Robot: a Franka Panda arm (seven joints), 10 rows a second.
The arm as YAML. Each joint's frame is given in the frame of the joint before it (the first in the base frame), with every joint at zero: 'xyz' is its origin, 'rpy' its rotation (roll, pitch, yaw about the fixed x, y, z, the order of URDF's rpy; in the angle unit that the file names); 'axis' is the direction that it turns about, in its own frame. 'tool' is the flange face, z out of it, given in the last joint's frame.
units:
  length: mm
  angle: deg
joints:
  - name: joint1
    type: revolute
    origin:
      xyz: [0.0, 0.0, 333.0]
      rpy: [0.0, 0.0, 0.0]
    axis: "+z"
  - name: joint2
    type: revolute
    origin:
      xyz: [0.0, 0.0, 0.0]
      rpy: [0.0, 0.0, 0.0]
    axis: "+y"
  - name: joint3
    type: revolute
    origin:
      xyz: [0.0, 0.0, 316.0]
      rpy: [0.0, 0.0, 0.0]
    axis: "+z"
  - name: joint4
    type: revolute
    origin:
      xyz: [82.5, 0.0, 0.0]
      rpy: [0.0, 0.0, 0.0]
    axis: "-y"
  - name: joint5
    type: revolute
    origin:
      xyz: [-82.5, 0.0, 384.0]
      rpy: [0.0, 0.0, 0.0]
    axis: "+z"
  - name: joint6
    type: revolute
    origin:
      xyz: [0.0, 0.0, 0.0]
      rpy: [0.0, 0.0, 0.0]
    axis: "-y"
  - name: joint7
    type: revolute
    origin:
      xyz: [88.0, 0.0, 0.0]
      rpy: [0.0, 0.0, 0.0]
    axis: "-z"
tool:
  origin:
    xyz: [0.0, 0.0, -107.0]
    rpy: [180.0, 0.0, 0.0]
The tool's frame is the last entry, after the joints.
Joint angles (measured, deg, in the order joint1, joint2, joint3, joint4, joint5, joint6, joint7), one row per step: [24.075 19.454 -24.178 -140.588 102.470 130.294 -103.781]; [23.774 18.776 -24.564 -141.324 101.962 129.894 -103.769]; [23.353 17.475 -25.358 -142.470 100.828 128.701 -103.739]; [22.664 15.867 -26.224 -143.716 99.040 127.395 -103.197]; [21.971 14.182 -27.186 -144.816 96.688 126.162 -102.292]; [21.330 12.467 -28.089 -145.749 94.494 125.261 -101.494]
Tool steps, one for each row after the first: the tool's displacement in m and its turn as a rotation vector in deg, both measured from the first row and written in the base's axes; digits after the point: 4 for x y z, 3 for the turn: [-0.0037 -0.0043 0.0018 0.332 0.068 -0.151]; [-0.0090 -0.0102 0.0065 1.313 -0.107 0.008]; [-0.0148 -0.0177 0.0127 2.488 -0.046 0.148]; [-0.0201 -0.0257 0.0197 3.552 0.161 0.490]; [-0.0244 -0.0333 0.0272 4.361 0.160 0.766]
